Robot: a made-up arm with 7 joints. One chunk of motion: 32 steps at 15 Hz.
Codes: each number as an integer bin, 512 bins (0 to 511) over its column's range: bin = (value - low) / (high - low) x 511, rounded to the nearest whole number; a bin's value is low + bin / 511 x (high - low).
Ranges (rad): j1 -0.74..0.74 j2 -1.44..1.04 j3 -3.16..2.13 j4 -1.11..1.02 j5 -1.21..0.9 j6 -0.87..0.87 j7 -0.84..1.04
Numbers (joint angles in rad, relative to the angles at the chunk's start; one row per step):
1: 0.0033 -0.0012 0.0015 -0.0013 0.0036 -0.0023 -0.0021
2: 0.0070 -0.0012 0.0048 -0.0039 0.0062 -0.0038 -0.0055
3: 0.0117 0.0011 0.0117 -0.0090 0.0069 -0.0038 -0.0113
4: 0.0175 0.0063 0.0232 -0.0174 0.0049 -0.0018 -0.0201
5: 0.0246 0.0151 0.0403 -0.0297 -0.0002 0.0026 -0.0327
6: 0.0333 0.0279 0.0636 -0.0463 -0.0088 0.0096 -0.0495
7: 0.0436 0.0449 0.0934 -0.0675 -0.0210 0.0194 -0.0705
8: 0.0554 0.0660 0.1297 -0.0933 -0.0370 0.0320 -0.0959
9: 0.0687 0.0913 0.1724 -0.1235 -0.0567 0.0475 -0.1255
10: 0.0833 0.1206 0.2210 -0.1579 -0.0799 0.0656 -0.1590
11: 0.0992 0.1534 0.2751 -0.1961 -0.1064 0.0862 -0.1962
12: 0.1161 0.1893 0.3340 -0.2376 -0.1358 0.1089 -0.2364
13: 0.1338 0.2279 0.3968 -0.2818 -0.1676 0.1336 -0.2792
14: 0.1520 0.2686 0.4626 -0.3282 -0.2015 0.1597 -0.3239
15: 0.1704 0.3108 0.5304 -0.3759 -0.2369 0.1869 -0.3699
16: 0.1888 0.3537 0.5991 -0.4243 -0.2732 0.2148 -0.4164
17: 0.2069 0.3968 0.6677 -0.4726 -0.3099 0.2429 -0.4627
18: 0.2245 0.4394 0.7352 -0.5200 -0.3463 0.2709 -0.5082
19: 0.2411 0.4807 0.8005 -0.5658 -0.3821 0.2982 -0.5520
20: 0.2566 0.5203 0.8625 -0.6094 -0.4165 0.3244 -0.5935
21: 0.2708 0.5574 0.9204 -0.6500 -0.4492 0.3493 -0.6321
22: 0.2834 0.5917 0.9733 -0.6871 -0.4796 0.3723 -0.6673
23: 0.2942 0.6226 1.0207 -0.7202 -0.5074 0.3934 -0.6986
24: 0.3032 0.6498 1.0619 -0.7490 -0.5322 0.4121 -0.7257
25: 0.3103 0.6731 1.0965 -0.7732 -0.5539 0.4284 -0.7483
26: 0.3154 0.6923 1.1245 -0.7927 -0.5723 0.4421 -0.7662
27: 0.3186 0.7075 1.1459 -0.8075 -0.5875 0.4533 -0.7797
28: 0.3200 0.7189 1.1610 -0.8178 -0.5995 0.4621 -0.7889
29: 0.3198 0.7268 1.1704 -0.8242 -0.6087 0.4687 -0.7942
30: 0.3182 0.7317 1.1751 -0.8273 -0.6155 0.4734 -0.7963
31: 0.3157 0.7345 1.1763 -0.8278 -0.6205 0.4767 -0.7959
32: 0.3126 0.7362 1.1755 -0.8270 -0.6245 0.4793 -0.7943
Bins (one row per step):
1: 257 296 305 266 294 255 228
2: 258 296 306 265 295 254 227
3: 260 297 306 264 295 254 225
4: 262 298 307 262 294 255 223
5: 264 300 309 259 293 256 219
6: 267 302 311 255 291 258 215
7: 271 306 314 250 288 261 209
8: 275 310 318 244 284 265 202
9: 279 316 322 237 279 269 194
10: 284 322 327 228 274 275 185
11: 290 328 332 219 267 281 175
12: 296 336 338 209 260 287 164
13: 302 344 344 199 252 295 152
14: 308 352 350 188 244 302 140
15: 314 361 356 176 236 310 128
16: 321 370 363 165 227 319 115
17: 327 378 370 153 218 327 103
18: 333 387 376 142 209 335 90
19: 339 396 383 131 201 343 78
20: 344 404 389 120 192 351 67
21: 349 412 394 110 184 358 57
22: 353 419 399 101 177 365 47
23: 357 425 404 94 170 371 38
24: 360 431 408 87 164 377 31
25: 363 435 411 81 159 381 25
26: 364 439 414 76 154 385 20
27: 366 442 416 73 151 389 16
28: 366 445 417 70 148 391 14
29: 366 446 418 69 146 393 12
30: 365 447 419 68 144 395 12
31: 365 448 419 68 143 395 12
32: 363 448 419 68 142 396 12

